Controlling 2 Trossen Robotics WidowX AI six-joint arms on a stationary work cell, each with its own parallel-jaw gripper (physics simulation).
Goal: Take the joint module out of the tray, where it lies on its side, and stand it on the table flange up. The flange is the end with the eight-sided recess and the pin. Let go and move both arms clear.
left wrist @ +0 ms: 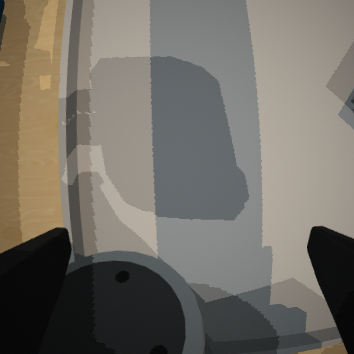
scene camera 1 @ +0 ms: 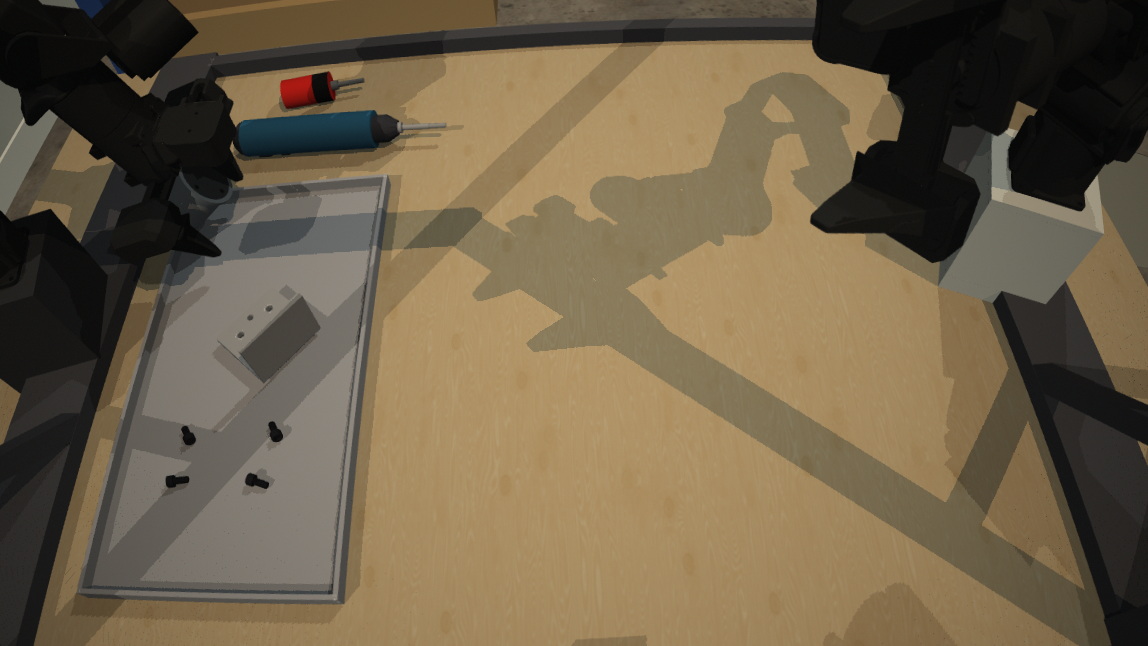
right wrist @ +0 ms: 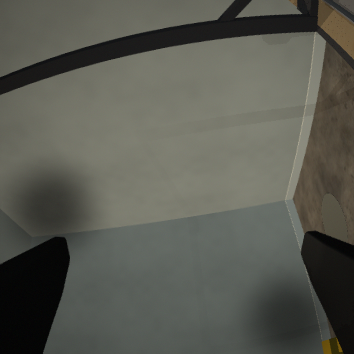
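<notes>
The joint module is a grey round body at the upper left corner of the tray. Its dark round end with small holes shows at the bottom of the left wrist view, partly behind a finger. The arm hides part of it in the scene view. Whether that end is the flange cannot be told. My left gripper is open and empty, above that corner, with the module below and nearer the picture-left finger in the wrist view. My right gripper is open and empty, far off at the upper right of the scene.
A grey block with holes lies in the tray, with several black screws below it. A blue screwdriver and a red tool lie beyond the tray. A pale box stands at the right, under the right arm.
</notes>
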